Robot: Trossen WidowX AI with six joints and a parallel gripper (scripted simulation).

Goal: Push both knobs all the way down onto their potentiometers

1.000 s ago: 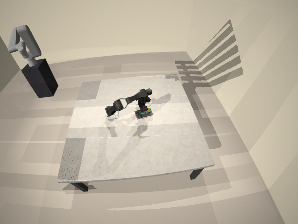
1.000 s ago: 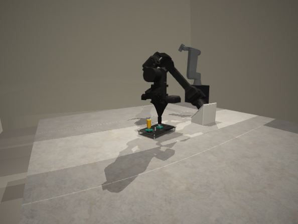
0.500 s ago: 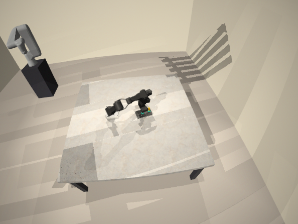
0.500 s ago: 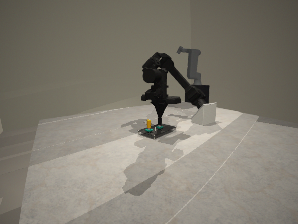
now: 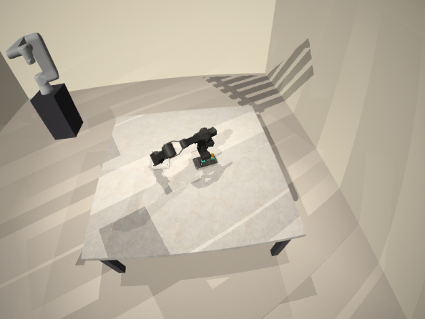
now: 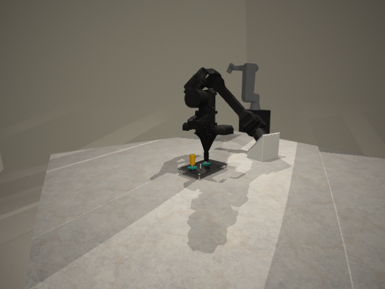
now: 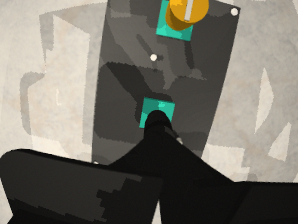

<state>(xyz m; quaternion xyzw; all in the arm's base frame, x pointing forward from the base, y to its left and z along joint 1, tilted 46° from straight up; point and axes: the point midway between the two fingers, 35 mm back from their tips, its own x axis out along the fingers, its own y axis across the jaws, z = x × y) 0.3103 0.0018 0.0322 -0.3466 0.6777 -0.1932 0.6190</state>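
My gripper tip is 20 mm above the black knob. From my gripper tip the other things lie so: green potentiometer (30 mm below); then orange knob (70 mm ahead, 20 mm to the left, 10 mm below).
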